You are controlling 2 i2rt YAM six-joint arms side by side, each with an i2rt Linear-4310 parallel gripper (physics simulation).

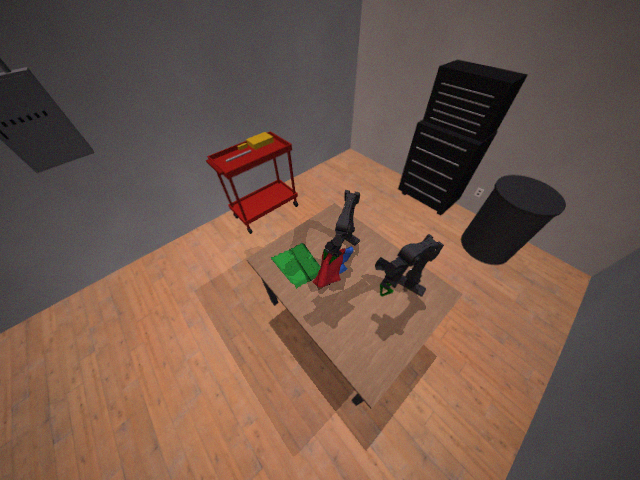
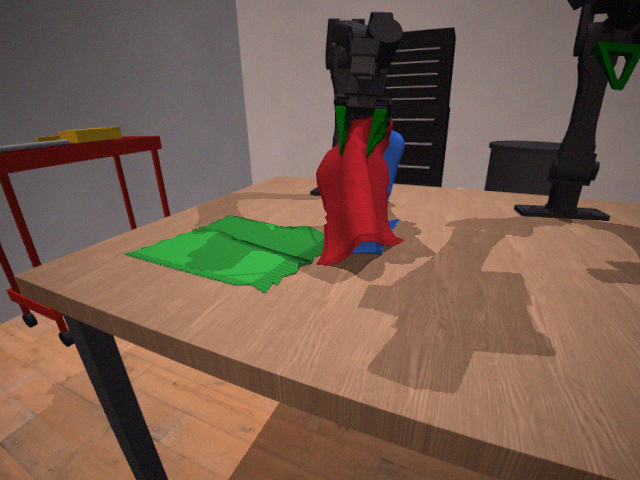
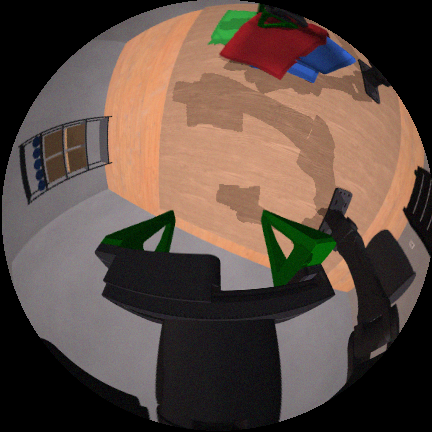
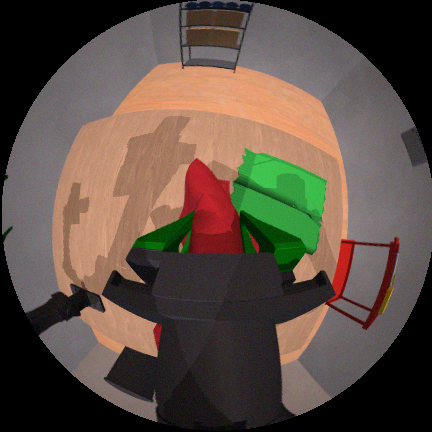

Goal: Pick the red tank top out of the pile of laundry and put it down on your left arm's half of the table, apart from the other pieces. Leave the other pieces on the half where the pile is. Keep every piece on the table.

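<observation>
The red tank top [image 1: 326, 273] [image 2: 351, 196] [image 3: 275, 45] [image 4: 199, 182] hangs from my right gripper [image 1: 333, 253] [image 2: 354, 152] [image 4: 218, 214], which is shut on it low over the table. Its lower hem is at or near the table top. A blue piece [image 1: 348, 253] [image 2: 395, 155] [image 3: 332, 55] hangs close behind it, its lower part at the table; whether the fingers also pinch it is hidden. A green piece [image 1: 294, 266] [image 2: 279, 258] [image 3: 231, 26] [image 4: 280, 220] lies fairly flat beside the red one. My left gripper [image 3: 217, 214] is open and empty, well away from the laundry.
The wooden table [image 1: 382, 356] [image 2: 289, 335] carries both arms. A red cart [image 1: 266, 202] [image 2: 113, 148] stands beyond its left side. A black drawer cabinet [image 1: 439, 160] [image 2: 445, 103] and a dark bin [image 1: 511, 222] [image 2: 522, 167] stand behind it.
</observation>
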